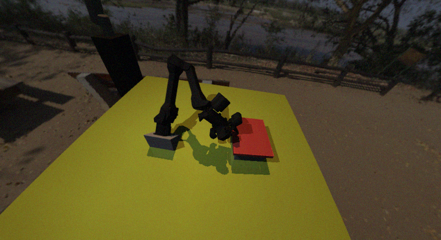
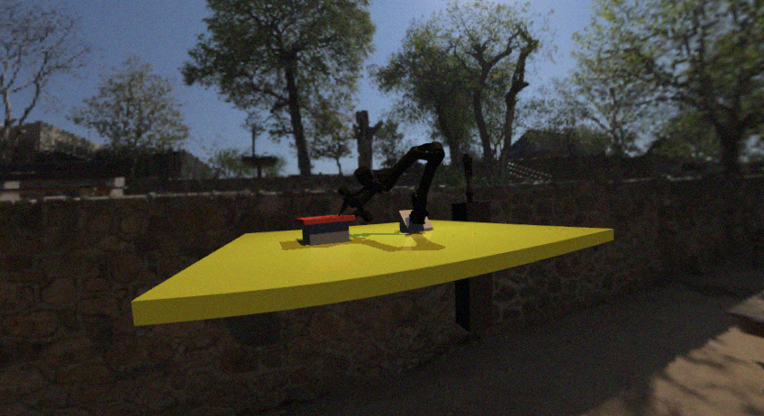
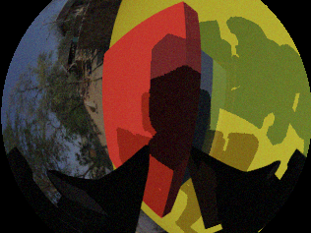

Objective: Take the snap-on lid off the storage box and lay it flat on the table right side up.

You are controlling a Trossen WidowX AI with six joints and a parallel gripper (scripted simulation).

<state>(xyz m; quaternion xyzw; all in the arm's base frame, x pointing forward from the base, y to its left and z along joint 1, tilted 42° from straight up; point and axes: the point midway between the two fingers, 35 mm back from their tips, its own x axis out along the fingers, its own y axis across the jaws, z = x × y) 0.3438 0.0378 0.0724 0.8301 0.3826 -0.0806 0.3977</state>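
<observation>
Right now my gripper tip is 80 mm short of the red lid and 10 mm to the right of it. Also, from my gripper tip: storage box (80 mm ahead, 40 mm below, 10 mm to the left).
</observation>
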